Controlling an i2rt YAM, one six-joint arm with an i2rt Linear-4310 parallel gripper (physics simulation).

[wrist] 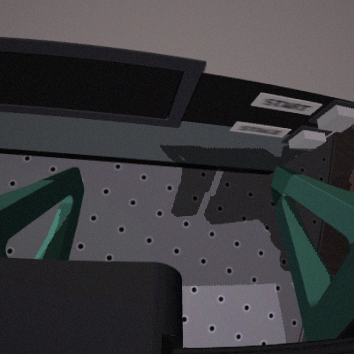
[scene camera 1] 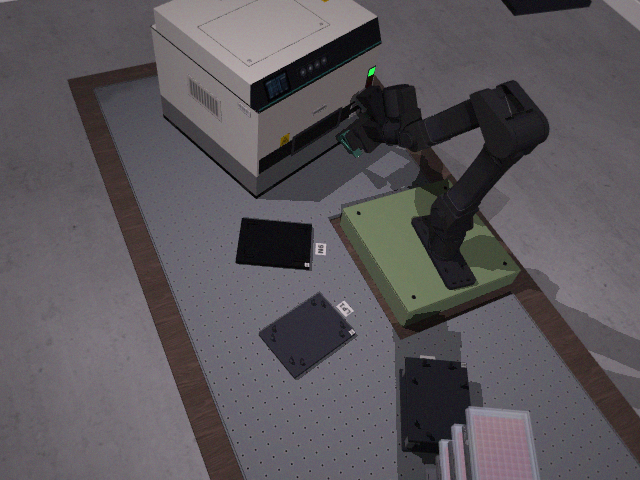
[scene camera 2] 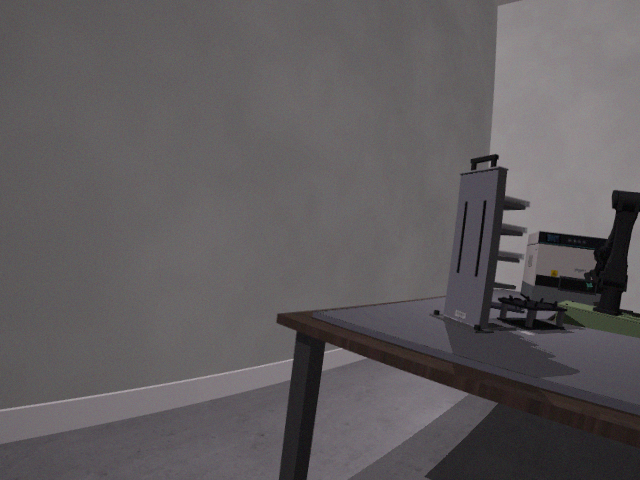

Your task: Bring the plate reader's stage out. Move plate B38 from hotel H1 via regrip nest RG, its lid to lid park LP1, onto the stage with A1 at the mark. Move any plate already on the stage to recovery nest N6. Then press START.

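Pixels of known places: gripper, fingertip midpoint: (wrist: 177, 177) (scene camera 1: 352, 127) (scene camera 2: 598, 288); arm's base, link origin: (scene camera 1: 441, 251) (scene camera 2: 607, 312).
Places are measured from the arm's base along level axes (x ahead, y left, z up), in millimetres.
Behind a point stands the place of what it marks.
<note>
The plate reader (scene camera 1: 206, 72) @(x 426, y -435, z 222 mm) (scene camera 2: 563, 258) @(x 249, y -337, z 170 mm) (wrist: 240, 42) @(x 95, y -412, z 105 mm) stands at the table's far end; no stage shows outside its dark front door (scene camera 1: 317, 131) @(x 177, y -372, z 57 mm) (wrist: 90, 82) @(x 152, y -384, z 64 mm). My gripper (scene camera 1: 347, 126) @(x 90, y -363, z 62 mm) (scene camera 2: 589, 284) @(x 90, y -363, z 62 mm) (wrist: 177, 177) @(x 90, y -363, z 62 mm) is open and empty, low before the reader's front. In the wrist view, the START button (wrist: 338, 117) @(x 25, y -439, z 76 mm) and the lower stage button (wrist: 307, 140) @(x 23, y -439, z 44 mm) lie beyond the right finger. Nest N6 (scene camera 1: 273, 243) @(x 351, y -140, z -35 mm) and lid park LP1 (scene camera 1: 307, 335) @(x 348, y 99, z -38 mm) carry no plate or lid. Hotel H1 (scene camera 2: 473, 248) @(x 255, y 581, z 150 mm) holds several lidded plates (scene camera 1: 501, 444) @(x 229, y 474, z 296 mm); B38 cannot be told apart.
A raised black nest (scene camera 1: 436, 403) @(x 170, y 322, z 12 mm) (scene camera 2: 532, 303) @(x 170, y 307, z 13 mm), probably RG, stands beside the hotel. The green base block (scene camera 1: 385, 253) @(x 129, y -25, z 5 mm) (scene camera 2: 599, 316) @(x 9, y 112, z -8 mm) carries the arm. A green light (scene camera 1: 371, 72) @(x 23, y -446, z 151 mm) glows at the reader's right front edge. The table has a wooden rim (scene camera 1: 149, 258) @(x 622, y -187, z -60 mm) (scene camera 2: 382, 360) @(x 226, y 935, z -77 mm).
</note>
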